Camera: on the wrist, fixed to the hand. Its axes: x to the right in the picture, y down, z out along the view.
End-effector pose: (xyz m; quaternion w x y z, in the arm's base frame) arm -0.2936 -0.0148 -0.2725 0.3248 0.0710 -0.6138 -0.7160
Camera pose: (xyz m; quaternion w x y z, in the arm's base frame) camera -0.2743 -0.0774 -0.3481 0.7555 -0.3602 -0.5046 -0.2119
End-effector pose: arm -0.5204 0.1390 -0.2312 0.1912 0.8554 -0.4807 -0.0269
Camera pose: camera -0.4546 0.1935 -0.1793 0.1110 0.2446 -0.9476 0.1732
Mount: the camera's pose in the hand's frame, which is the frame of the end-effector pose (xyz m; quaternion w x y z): -0.0029 -0.0604 -0.0796 0.6812 0.0606 0.0269 0.7290
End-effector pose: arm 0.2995 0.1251 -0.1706 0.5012 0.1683 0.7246 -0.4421
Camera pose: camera 0.2133 0.1567 -0.1311 0.6341 0.6852 0.3576 0.0248
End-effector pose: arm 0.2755 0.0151 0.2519 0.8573 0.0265 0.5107 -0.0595
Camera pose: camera 0.1969 -0.0361 0.2174 0.6121 0.4439 0.3480 0.5542
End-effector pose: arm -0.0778 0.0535 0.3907 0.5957 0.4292 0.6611 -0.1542
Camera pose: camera -0.1756 0.0741 0.3941 0.4745 0.8147 0.1442 0.3007
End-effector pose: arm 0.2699 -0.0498 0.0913 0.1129 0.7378 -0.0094 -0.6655
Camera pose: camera 0.3397 0.0218 0.0904 0.5176 0.5205 -0.5816 -0.3506
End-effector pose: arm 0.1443 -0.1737 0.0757 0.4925 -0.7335 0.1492 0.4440
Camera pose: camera 0.2225 -0.2140 0.1233 0.0523 -0.3730 0.6766 0.6328
